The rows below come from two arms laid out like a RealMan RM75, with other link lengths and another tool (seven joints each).
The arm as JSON. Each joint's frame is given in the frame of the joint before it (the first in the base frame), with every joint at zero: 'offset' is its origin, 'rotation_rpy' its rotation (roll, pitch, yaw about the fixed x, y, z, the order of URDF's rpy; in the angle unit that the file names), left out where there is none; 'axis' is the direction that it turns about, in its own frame. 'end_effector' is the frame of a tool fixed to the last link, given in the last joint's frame.
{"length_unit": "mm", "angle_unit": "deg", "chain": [
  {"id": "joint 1", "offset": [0.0, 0.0, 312.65], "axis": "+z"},
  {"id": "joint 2", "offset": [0.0, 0.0, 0.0], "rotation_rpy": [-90.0, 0.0, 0.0], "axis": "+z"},
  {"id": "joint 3", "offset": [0.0, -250.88, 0.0], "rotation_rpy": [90.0, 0.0, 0.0], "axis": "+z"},
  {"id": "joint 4", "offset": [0.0, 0.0, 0.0], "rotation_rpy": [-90.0, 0.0, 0.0], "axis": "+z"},
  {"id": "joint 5", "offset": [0.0, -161.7, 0.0], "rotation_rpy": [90.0, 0.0, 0.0], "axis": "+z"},
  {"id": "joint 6", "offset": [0.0, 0.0, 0.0], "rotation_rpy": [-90.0, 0.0, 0.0], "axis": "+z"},
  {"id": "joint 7", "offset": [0.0, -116.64, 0.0], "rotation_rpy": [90.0, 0.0, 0.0], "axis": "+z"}
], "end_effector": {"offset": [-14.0, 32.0, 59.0], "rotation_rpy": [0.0, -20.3, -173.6]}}
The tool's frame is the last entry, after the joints.
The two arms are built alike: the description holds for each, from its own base.
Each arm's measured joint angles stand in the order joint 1, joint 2, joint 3, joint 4, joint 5, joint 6, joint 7.
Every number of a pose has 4 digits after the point.
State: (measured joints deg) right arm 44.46 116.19 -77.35 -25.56 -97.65 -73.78 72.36; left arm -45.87 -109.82 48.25 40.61 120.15 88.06 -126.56
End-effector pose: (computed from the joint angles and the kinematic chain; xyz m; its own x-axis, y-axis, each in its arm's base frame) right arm 0.1512 0.2826 -0.0163 -0.9713 0.2162 -0.0995 0.2169 0.9762 0.0043; left arm -0.1539 0.3350 0.0806 -0.5763 -0.5343 -0.6184 -0.6981 0.7153 0.0325
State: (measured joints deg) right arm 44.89 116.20 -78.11 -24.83 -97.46 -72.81 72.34; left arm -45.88 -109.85 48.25 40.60 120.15 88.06 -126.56
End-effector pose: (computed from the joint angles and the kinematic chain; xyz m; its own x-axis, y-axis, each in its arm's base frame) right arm 0.1525 0.2836 -0.0187 -0.9692 0.2190 -0.1127 0.2193 0.9756 0.0091; left arm -0.1538 0.3349 0.0804 -0.5761 -0.5346 -0.6183 -0.6980 0.7154 0.0319
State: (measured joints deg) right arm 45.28 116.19 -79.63 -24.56 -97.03 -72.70 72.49; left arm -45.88 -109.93 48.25 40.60 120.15 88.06 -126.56
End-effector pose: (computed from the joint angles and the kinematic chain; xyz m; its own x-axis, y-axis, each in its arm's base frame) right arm 0.1525 0.2813 -0.0208 -0.9697 0.2085 -0.1273 0.2106 0.9776 -0.0034; left arm -0.1535 0.3347 0.0799 -0.5755 -0.5352 -0.6184 -0.6981 0.7154 0.0305
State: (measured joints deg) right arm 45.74 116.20 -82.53 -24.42 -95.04 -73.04 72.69; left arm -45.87 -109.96 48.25 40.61 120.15 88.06 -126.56
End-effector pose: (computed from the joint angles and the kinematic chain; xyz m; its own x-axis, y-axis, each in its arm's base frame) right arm 0.1492 0.2765 -0.0233 -0.9726 0.1910 -0.1325 0.1968 0.9799 -0.0315; left arm -0.1535 0.3346 0.0797 -0.5753 -0.5354 -0.6184 -0.6981 0.7154 0.0301
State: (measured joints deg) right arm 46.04 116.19 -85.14 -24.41 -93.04 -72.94 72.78; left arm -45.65 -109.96 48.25 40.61 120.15 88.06 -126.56
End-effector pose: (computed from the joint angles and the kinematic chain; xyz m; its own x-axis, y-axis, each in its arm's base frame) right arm 0.1467 0.2734 -0.0254 -0.9747 0.1784 -0.1349 0.1863 0.9813 -0.0485; left arm -0.1548 0.3340 0.0797 -0.5732 -0.5376 -0.6184 -0.7009 0.7127 0.0301
